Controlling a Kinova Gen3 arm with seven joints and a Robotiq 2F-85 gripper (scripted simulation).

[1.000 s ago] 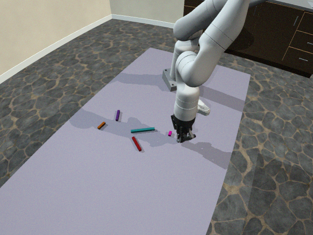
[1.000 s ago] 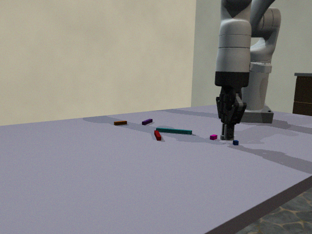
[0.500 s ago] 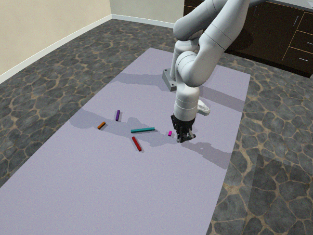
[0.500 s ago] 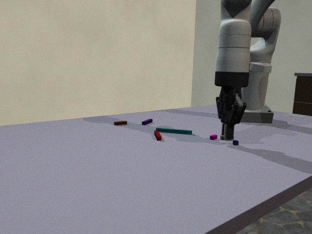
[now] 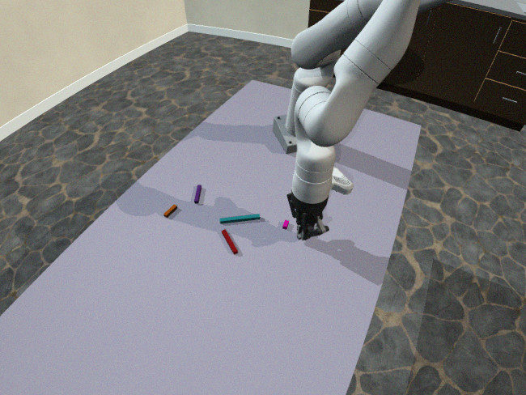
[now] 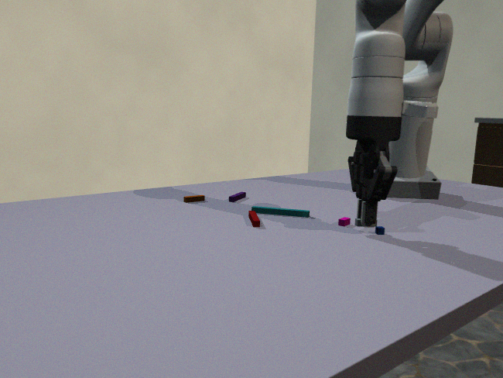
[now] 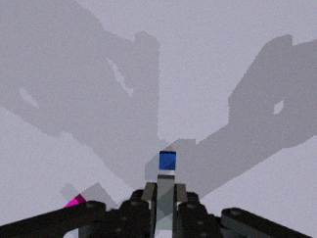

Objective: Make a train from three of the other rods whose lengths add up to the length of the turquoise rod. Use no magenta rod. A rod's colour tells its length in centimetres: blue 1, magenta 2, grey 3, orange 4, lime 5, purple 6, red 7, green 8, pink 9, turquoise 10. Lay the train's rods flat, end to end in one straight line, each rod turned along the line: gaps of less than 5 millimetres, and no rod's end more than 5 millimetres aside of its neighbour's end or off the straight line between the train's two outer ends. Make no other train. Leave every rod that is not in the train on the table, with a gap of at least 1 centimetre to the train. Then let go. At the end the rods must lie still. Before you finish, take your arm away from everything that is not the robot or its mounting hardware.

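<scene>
Right now the blue rod is 20 mm behind my hand, 10 mm to the left of it and 30 mm below it. The rest, counted from my hand: turquoise rod 20 mm ahead, 160 mm to the right, 30 mm below; grey rod 10 mm below; magenta rod 20 mm behind, 50 mm to the right, 30 mm below.
</scene>
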